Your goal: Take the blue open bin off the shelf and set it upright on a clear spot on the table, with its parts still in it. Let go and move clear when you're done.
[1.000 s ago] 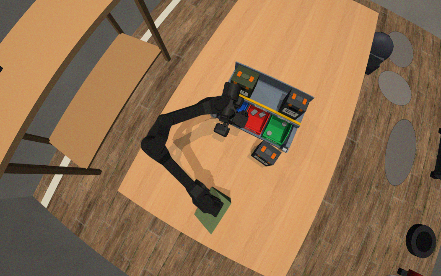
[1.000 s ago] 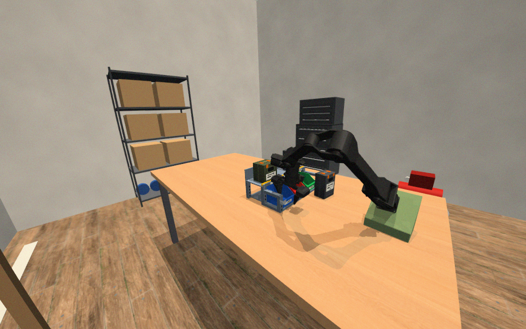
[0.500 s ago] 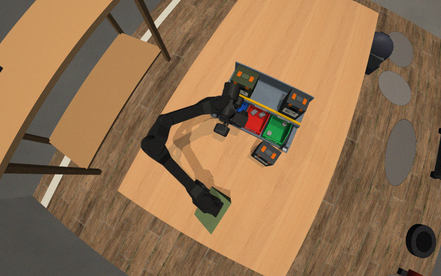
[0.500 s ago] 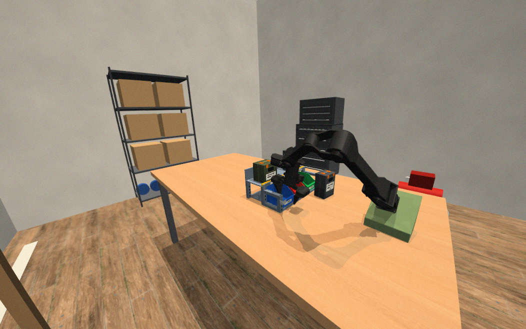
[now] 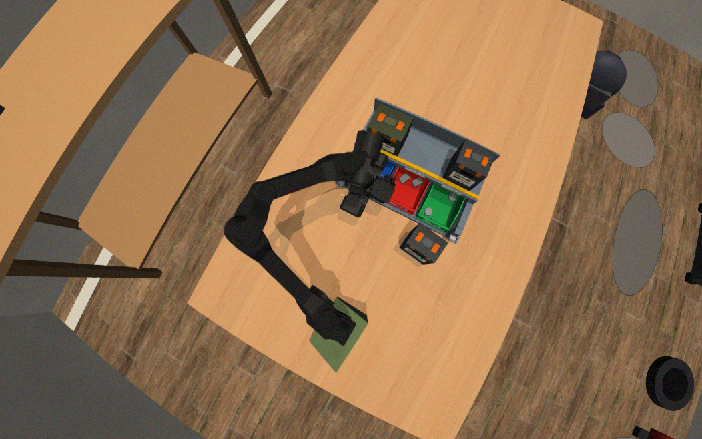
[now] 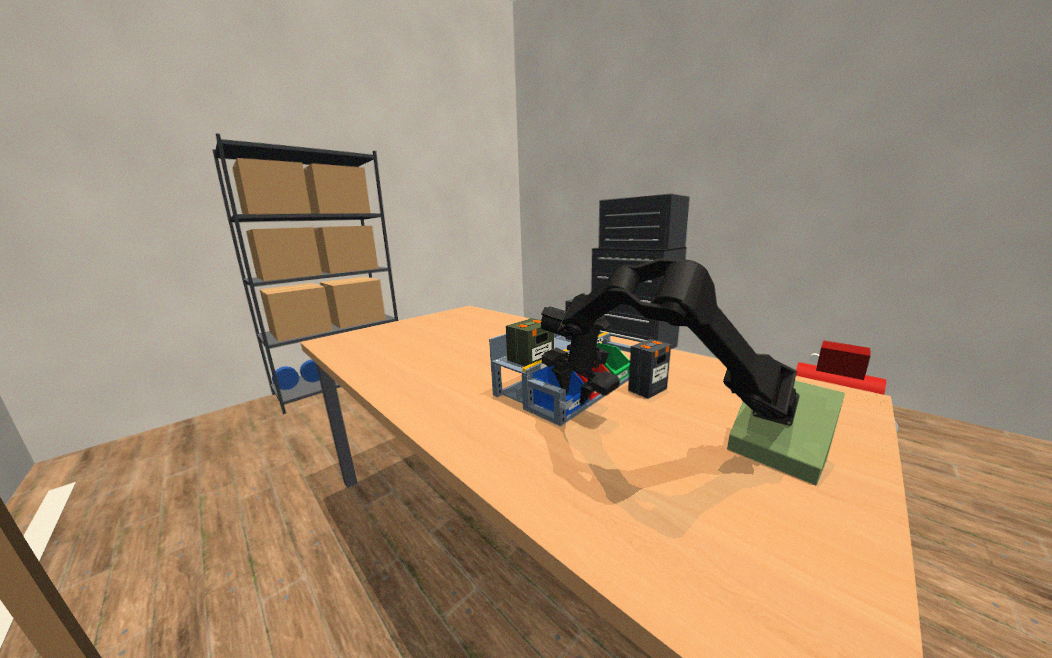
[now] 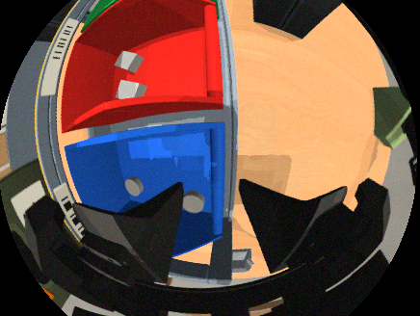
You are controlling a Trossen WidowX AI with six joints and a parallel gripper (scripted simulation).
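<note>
The blue open bin lies 6 cm ahead of my hand and 2 cm below it. From my hand the other things lie so: olive case: 14 cm ahead, 1 cm to the left, 9 cm above; then red bin: 7 cm ahead, 11 cm to the right, 2 cm below; then green bin: 7 cm ahead, 22 cm to the right, 2 cm below.
</note>
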